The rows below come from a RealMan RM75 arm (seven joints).
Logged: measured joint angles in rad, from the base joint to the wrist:
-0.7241 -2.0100 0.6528 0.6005 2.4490 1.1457 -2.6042
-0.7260 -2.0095 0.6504 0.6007 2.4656 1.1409 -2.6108
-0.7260 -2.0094 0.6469 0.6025 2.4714 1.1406 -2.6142
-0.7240 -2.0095 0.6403 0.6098 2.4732 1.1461 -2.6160
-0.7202 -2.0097 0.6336 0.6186 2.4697 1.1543 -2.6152
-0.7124 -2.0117 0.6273 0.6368 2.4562 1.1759 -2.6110
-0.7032 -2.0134 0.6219 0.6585 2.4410 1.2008 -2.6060
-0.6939 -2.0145 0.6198 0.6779 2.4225 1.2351 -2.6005
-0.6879 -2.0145 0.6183 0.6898 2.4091 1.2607 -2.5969
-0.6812 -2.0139 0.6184 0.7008 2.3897 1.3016 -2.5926
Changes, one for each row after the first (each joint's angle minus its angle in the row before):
-0.0019 0.0005 -0.0024 0.0002 0.0166 -0.0048 -0.0066
0.0000 0.0001 -0.0035 0.0018 0.0058 -0.0003 -0.0034
0.0020 -0.0001 -0.0066 0.0073 0.0018 0.0055 -0.0018
0.0038 -0.0002 -0.0067 0.0088 -0.0035 0.0082 0.0008
0.0078 -0.0020 -0.0063 0.0182 -0.0135 0.0216 0.0042
0.0092 -0.0017 -0.0054 0.0217 -0.0152 0.0249 0.0050
0.0093 -0.0011 -0.0021 0.0194 -0.0185 0.0343 0.0055
0.0060 0.0000 -0.0015 0.0119 -0.0134 0.0256 0.0036
0.0067 0.0006 0.0001 0.0110 -0.0194 0.0409 0.0043

